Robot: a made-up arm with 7 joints.
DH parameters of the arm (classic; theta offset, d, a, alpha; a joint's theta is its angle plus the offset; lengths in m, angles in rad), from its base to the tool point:
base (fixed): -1.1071 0 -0.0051 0
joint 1: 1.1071 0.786 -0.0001 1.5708
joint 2: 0 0.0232 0.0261 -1.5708
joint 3: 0 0.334 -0.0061 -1.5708
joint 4: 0 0.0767 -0.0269 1.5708
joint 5: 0 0.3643 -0.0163 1.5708
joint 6: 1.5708 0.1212 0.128 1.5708
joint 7: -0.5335 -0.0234 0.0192 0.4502
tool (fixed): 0.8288 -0.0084 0 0
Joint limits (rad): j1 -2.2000..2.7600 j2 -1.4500..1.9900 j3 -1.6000..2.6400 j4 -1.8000..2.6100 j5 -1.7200..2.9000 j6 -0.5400..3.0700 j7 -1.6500..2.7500
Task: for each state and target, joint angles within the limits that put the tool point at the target. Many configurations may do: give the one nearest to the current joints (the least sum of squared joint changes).
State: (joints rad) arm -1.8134 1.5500 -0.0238 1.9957 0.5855 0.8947 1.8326
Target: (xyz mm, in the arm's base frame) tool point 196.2 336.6 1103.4
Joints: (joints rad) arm -2.1210 1.9640 0.3314 1.9820 0.5595 0.9810 1.8538
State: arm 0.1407 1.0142 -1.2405 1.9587 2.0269 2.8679 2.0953
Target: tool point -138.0 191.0 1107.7
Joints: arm -0.4763 1.4322 -0.2622 1.7005 2.4771 3.0700 2.0724
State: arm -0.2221 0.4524 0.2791 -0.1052 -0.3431 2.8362 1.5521
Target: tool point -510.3 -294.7 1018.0
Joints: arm 0.3590 0.9735 0.4350 0.0562 -0.4267 2.1326 1.5788
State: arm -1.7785 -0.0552 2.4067 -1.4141 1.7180 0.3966 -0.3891
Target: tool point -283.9 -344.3 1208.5
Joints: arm -1.6758 0.1917 2.5661 -1.7265 1.5788 0.6146 -0.4236
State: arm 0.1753 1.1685 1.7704 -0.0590 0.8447 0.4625 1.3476
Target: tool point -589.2 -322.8 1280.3
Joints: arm 0.3824 1.0701 1.7489 -0.1770 0.8064 0.2371 1.2800
